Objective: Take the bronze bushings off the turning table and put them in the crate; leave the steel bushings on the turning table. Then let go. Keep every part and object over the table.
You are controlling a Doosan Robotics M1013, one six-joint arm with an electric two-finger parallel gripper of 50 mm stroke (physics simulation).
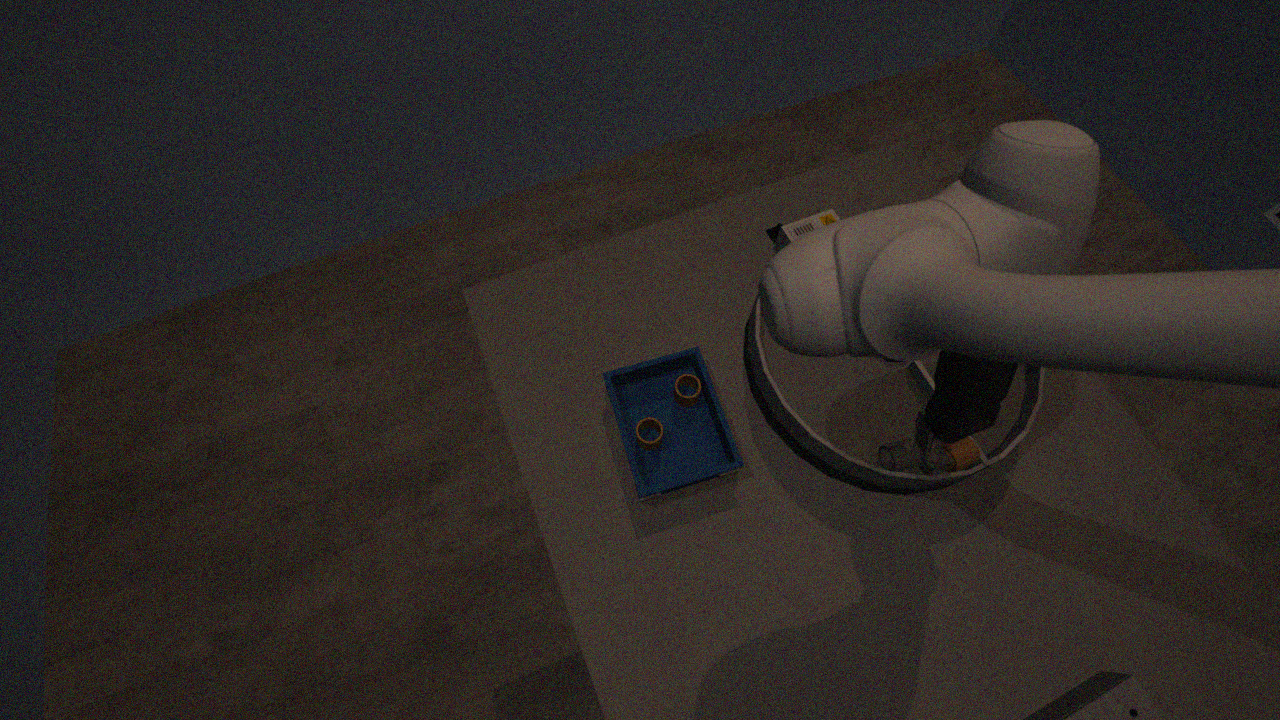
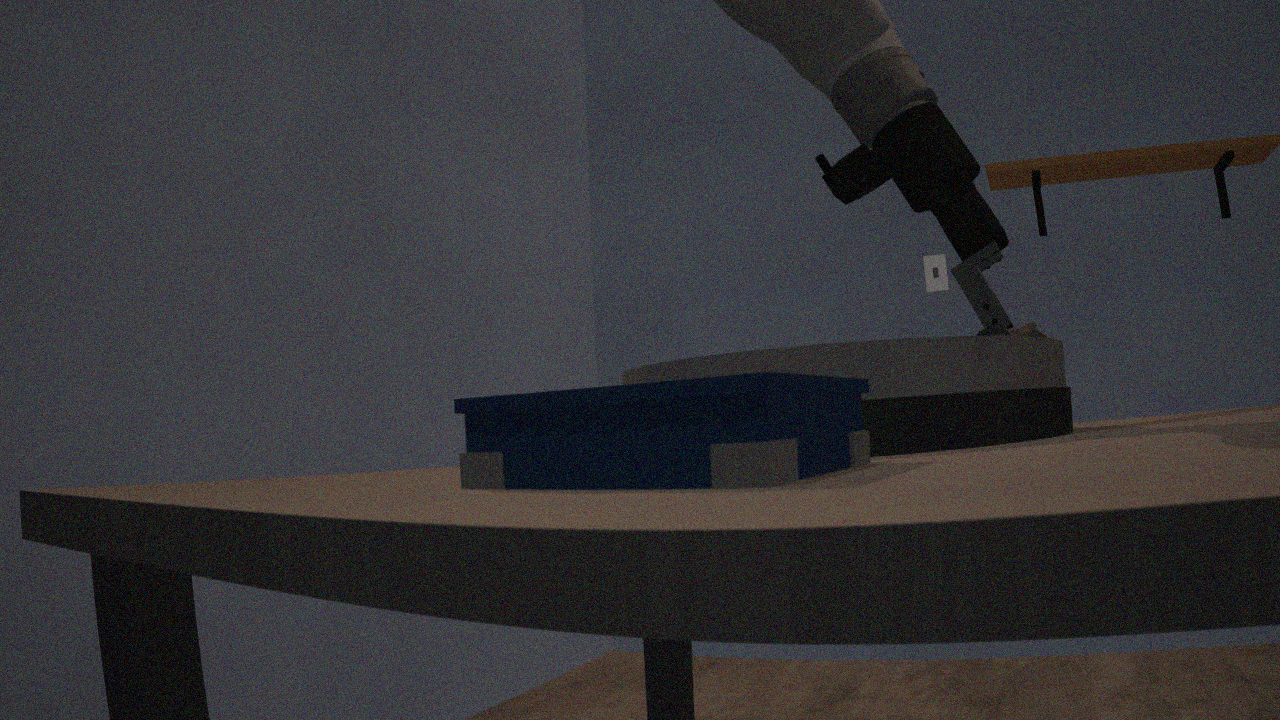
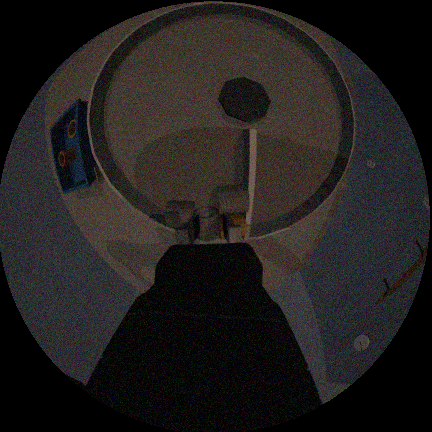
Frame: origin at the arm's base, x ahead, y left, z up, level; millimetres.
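Where they show: gripper, fingertip midpoint: point(image 1: 934, 442) point(image 2: 1002, 332) point(image 3: 210, 221).
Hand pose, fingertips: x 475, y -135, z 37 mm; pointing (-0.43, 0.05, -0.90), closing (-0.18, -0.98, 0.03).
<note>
Each offset is from my fingertips to the top centre of the thing. "spot": to the spot under its first point.
The blue crate @(dx +220, dy +270, dz -41 mm) point(image 1: 691, 458) point(image 2: 608, 438) point(image 3: 75, 175) holds two upright bronze bushings, one bushing point(image 1: 687, 387) point(image 3: 72, 128) and another point(image 1: 648, 432) point(image 3: 62, 158). On the turning table point(image 1: 810, 367) point(image 2: 966, 368) point(image 3: 165, 75), a bronze bushing @(dx -30, dy -27, dz +0 mm) point(image 1: 964, 451) point(image 3: 236, 219) lies at the near rim beside steel bushings: one @(dx +16, dy -34, dz +0 mm) point(image 3: 232, 199) behind it, one @(dx +10, dy +42, dz +0 mm) point(image 3: 180, 206) to the left, and one @(dx -14, dy +9, dz +6 mm) point(image 3: 209, 218) between. My gripper point(image 1: 932, 456) point(image 2: 995, 329) point(image 3: 210, 221) is open, low at the rim. Its fingers stand around the middle steel bushing, with the right finger close to the bronze one. The fingertips are partly hidden.
A pale bar @(spot: dx +54, dy -64, dz -10 mm) point(image 3: 253, 170) runs from the dark hub @(dx +145, dy -76, dz -30 mm) point(image 3: 244, 99) to the rim, just right of the bronze bushing. The turning table has a raised rim. A small labelled box @(spot: dx +383, dy -109, dz -33 mm) point(image 1: 810, 223) stands behind it. A wall shelf point(image 2: 1136, 162) is at the right.
</note>
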